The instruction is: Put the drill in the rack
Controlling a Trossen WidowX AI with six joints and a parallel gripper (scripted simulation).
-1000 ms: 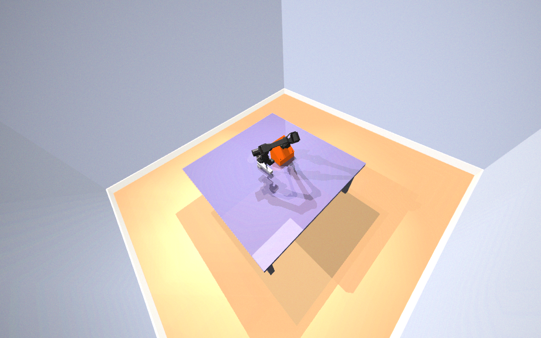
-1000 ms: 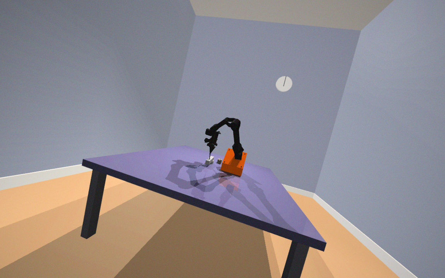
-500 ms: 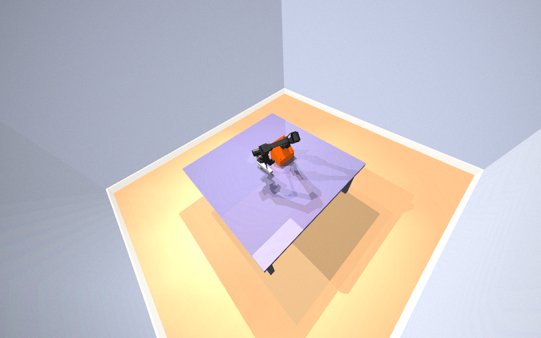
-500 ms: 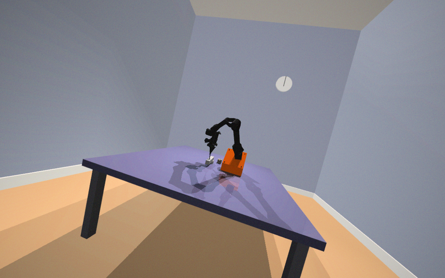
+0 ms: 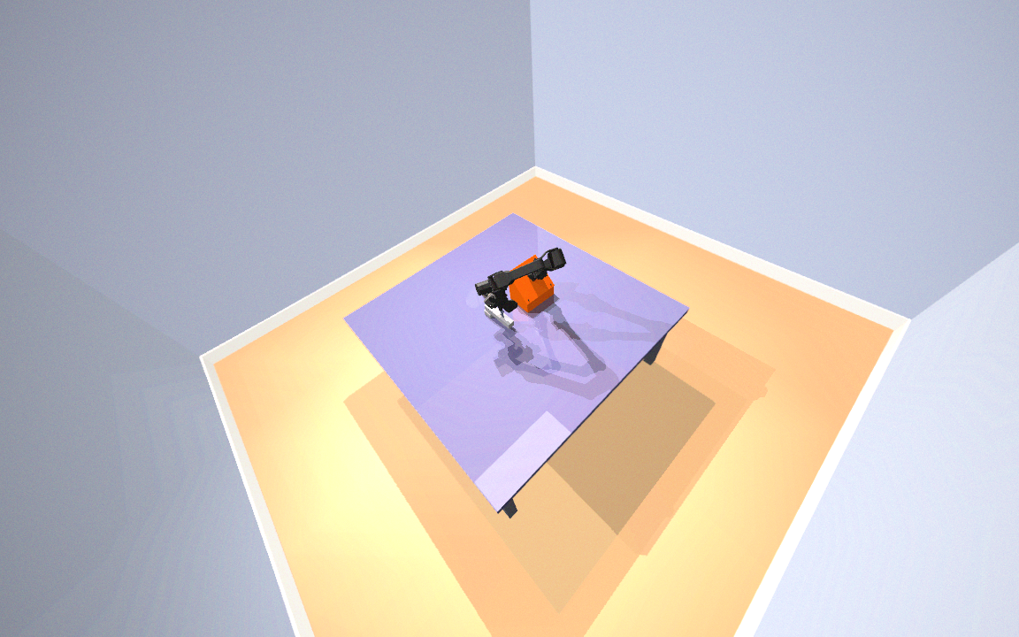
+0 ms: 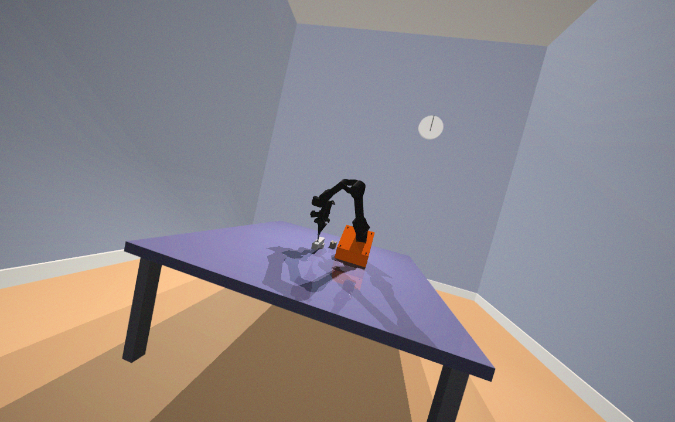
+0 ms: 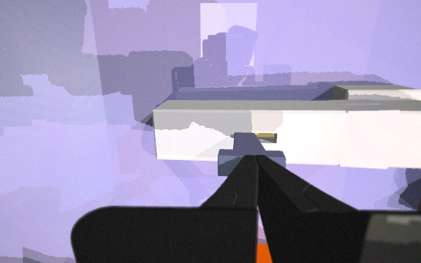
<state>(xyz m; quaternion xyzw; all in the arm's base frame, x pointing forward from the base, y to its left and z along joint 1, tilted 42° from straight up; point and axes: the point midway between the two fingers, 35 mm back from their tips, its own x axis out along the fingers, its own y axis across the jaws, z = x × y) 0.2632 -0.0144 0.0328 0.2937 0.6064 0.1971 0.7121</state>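
The drill lies 10 mm behind my gripper tip, 60 mm to the right of it and 70 mm below it. Also, from my gripper tip: rack 100 mm behind, 200 mm to the right, 90 mm below.
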